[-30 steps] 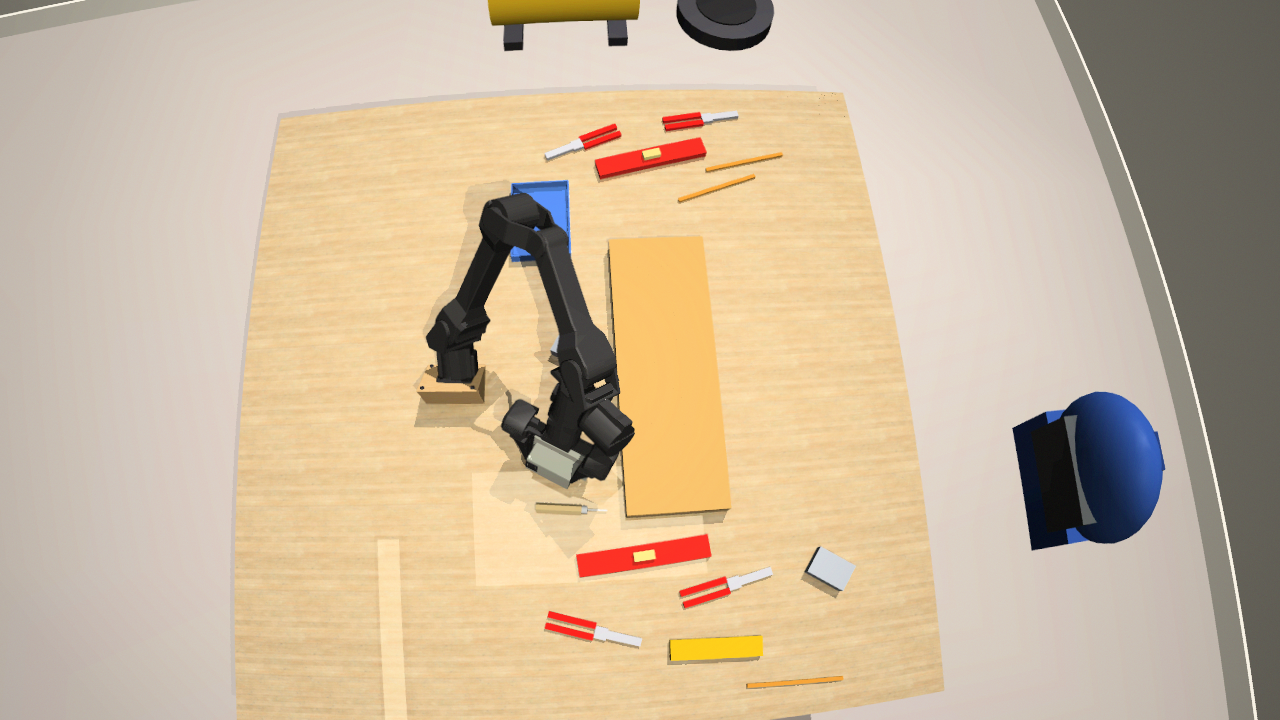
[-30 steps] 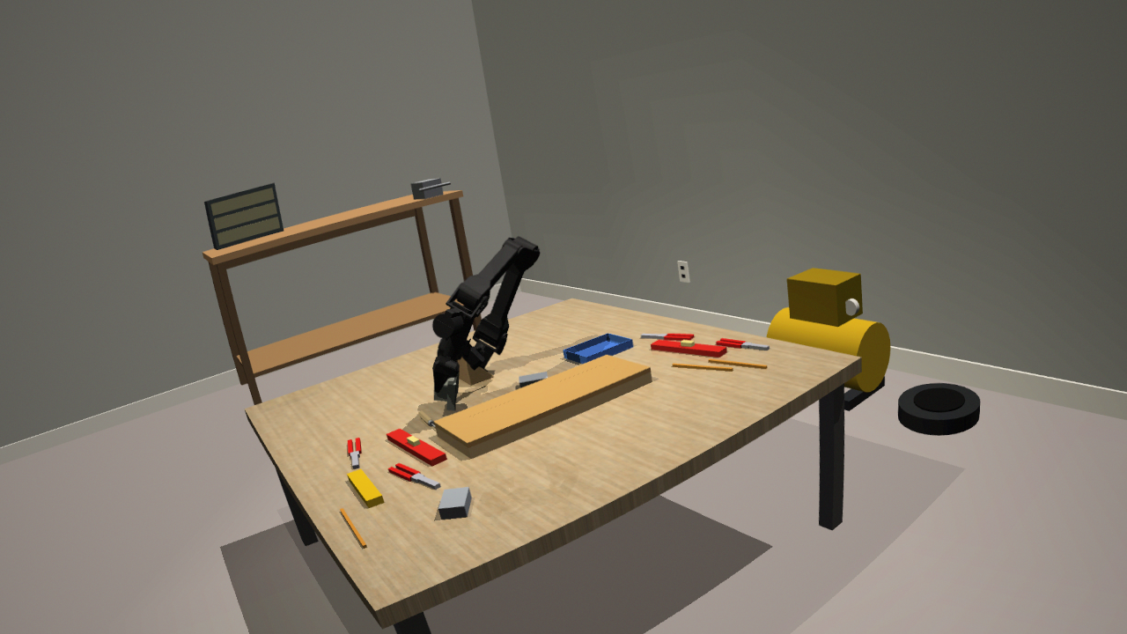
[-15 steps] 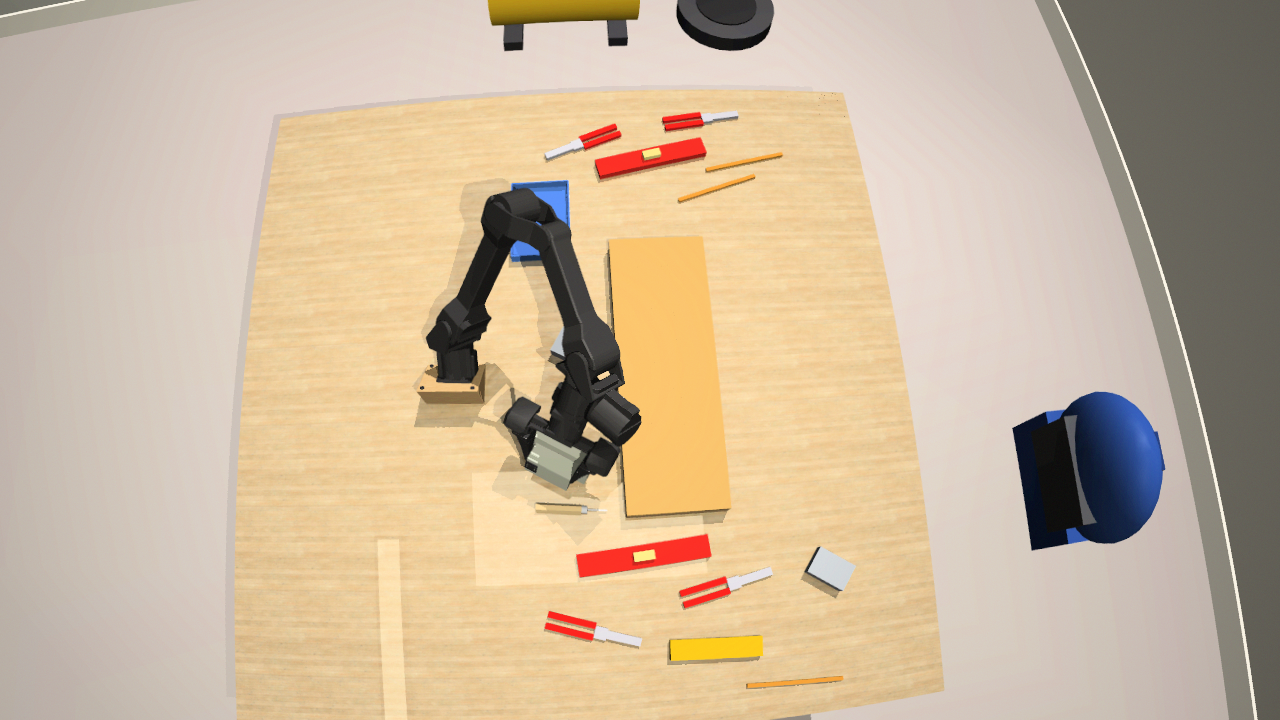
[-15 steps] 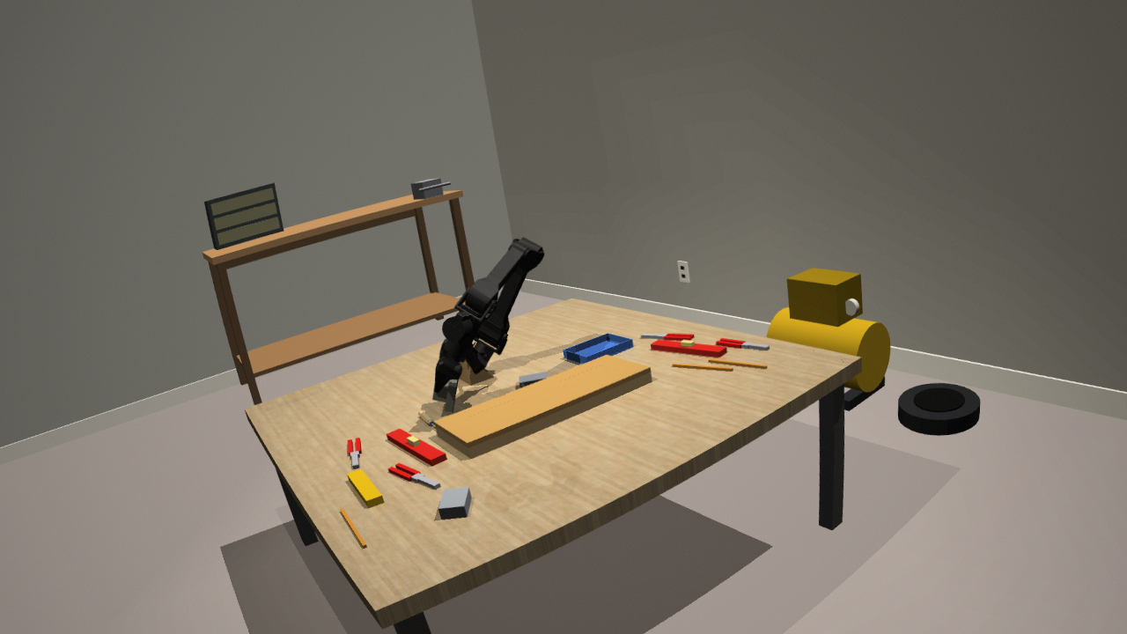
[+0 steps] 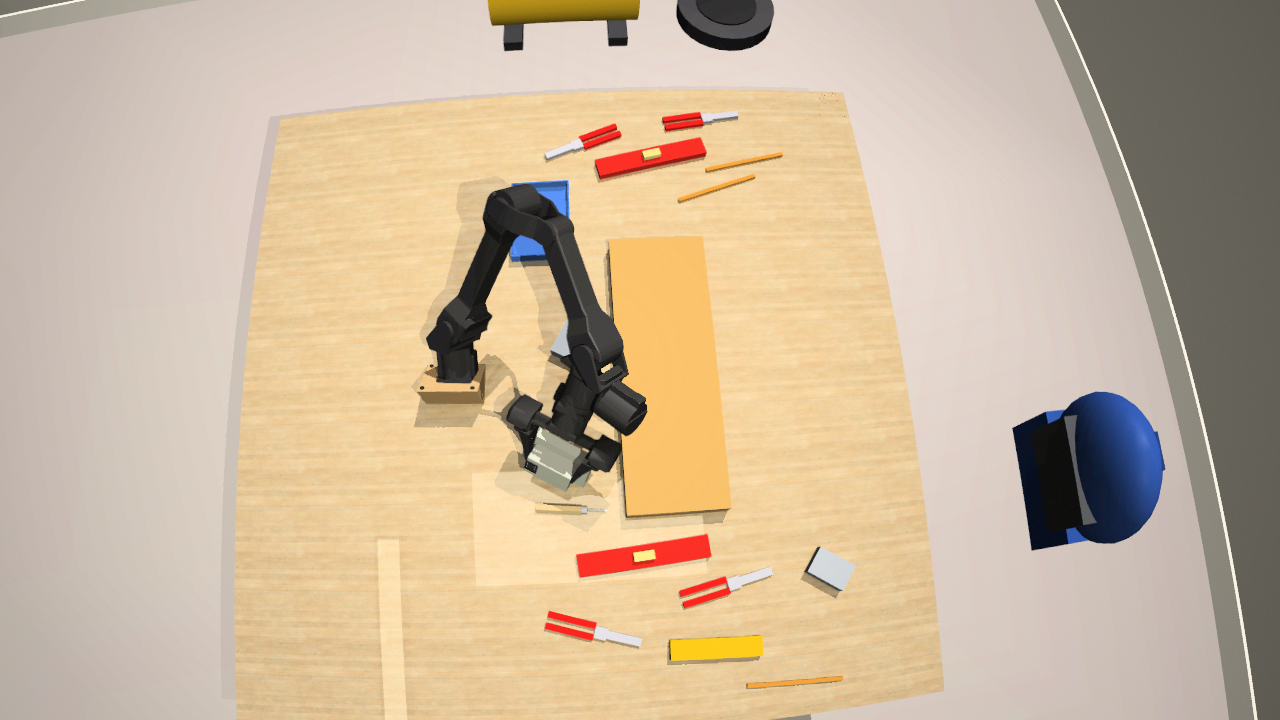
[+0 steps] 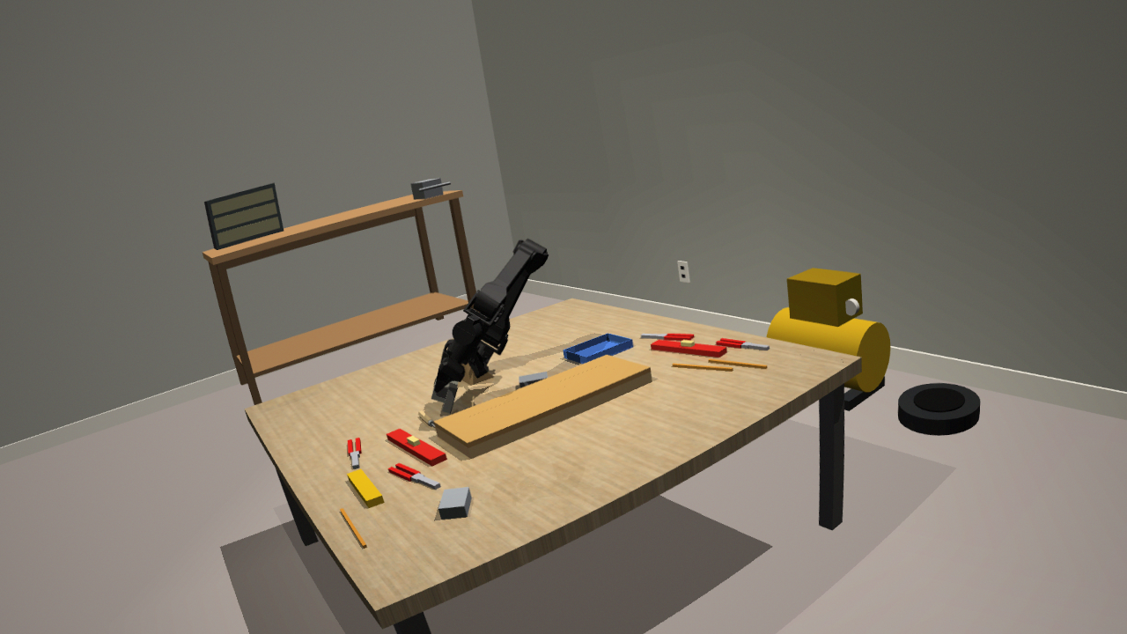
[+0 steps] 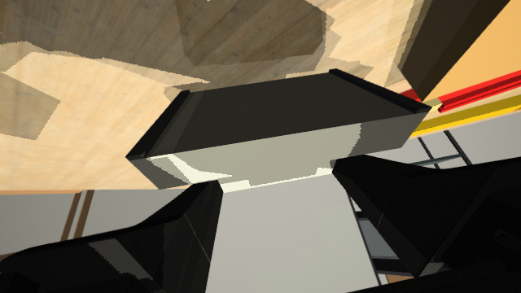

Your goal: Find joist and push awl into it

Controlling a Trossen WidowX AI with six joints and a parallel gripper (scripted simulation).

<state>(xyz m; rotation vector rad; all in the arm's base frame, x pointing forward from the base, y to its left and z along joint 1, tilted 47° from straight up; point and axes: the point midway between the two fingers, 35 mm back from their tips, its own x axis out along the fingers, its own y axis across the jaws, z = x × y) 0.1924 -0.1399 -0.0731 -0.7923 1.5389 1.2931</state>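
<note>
Right now the stud finder is 10 mm behind my gripper tip, 10 mm to the left of it and 10 mm below it. From my gripper tip the other things lie so: yellow block 300 mm ahead, 290 mm to the right, 70 mm below; awl 50 mm ahead, 50 mm to the right, 70 mm below; blue tray 50 mm behind, 500 mm to the left, 60 mm below.
</note>
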